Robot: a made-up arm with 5 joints.
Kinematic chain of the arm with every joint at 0, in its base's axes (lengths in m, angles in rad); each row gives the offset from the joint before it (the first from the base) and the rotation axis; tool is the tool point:
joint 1: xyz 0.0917 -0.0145 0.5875 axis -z
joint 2: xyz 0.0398 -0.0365 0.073 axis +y
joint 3: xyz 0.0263 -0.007 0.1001 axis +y
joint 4: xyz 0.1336 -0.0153 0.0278 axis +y
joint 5: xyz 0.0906 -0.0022 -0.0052 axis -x
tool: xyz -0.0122 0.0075 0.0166
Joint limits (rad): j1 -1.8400..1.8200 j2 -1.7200..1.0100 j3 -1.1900..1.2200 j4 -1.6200..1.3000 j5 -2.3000..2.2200
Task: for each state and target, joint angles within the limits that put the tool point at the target. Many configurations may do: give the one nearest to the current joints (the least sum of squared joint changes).
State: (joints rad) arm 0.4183 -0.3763 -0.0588 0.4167 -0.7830
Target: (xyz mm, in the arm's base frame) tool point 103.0 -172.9 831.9
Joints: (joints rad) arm 1.0523 -0.9346 0.2886 0.9395 -0.8598
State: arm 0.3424 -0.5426 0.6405 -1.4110 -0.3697
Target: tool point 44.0 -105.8 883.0
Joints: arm 1.3842 -0.7952 0.5488 -1.5317 -0.5791
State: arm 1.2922 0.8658 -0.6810 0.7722 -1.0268
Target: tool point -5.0 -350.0 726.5
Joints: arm 1.6461 0.8706 -0.9453 0.4051 -1.0173
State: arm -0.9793 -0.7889 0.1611 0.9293 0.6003
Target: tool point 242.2 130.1 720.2
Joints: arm -0.9848 -0.4178 0.4657 0.9554 0.6019
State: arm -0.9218 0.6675 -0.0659 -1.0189 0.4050
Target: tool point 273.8 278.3 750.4
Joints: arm -1.1553 0.8769 -0.7769 -0.4139 0.3387
